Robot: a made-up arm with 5 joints.
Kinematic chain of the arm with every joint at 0, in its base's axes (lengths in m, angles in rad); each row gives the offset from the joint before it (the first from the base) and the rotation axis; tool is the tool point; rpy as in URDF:
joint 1: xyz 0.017 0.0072 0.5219 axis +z
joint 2: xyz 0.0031 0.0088 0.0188 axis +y
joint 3: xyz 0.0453 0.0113 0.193 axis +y
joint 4: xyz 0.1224 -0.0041 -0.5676 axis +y
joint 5: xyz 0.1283 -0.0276 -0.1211 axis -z
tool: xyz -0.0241 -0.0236 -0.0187 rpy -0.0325 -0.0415 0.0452
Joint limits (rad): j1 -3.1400..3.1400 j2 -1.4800..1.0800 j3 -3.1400..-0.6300 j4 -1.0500..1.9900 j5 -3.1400..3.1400
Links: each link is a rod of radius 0.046 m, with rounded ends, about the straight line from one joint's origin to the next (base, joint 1, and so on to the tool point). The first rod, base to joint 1, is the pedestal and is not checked.
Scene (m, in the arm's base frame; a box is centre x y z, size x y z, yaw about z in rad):
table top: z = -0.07
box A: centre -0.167 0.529 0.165 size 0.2 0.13 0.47 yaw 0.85
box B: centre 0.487 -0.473 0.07 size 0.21 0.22 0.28 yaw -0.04
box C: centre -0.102 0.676 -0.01 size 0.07 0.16 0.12 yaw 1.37
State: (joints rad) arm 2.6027 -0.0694 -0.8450 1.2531 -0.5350
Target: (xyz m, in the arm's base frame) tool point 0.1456 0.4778 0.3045
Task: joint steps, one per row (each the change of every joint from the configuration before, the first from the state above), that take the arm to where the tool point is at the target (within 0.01 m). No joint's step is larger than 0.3 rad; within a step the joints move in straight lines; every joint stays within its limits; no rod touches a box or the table.
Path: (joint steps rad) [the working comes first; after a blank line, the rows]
Joints at the target: 1.3933 -0.2751 -0.6300 1.7706 -0.4651
Straight joint move there: touches box A.

1: -0.0764 -0.2111 -0.0441 -0.1774 0.0158
2: -0.0764 -0.2110 -0.0442 -0.1774 0.0157
3: -0.2827 0.1508 -0.0528 0.2782 0.0033
4: -0.2827 0.1507 -0.0528 0.2782 0.0033
5: -0.2827 0.1508 -0.0528 0.2783 0.0033
6: -0.1042 -0.1180 0.2309 0.0188 0.0143
7: -0.1043 -0.1179 0.2308 0.0188 0.0142

